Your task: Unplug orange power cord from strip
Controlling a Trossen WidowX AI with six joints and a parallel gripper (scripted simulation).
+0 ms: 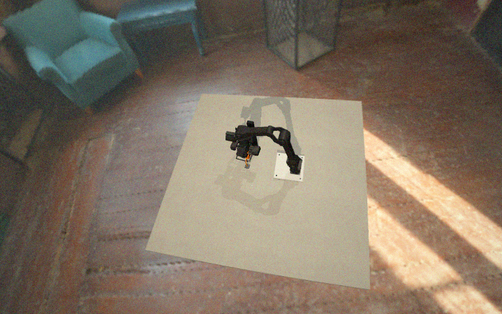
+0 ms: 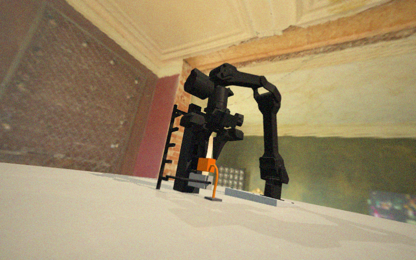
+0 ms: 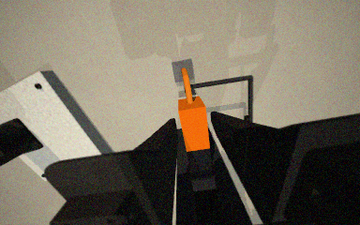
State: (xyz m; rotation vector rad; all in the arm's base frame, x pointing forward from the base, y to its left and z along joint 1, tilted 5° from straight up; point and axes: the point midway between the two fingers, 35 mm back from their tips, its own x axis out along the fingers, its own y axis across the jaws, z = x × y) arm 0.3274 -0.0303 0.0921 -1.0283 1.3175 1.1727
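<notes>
The orange plug lies 3 cm to the right of my gripper tip and 1 cm below it. Also, from my gripper tip: thin black rack (10 cm to the right, 7 cm ahead, 3 cm above); then grey end block (9 cm below, 4 cm to the left, 1 cm ahead).
</notes>
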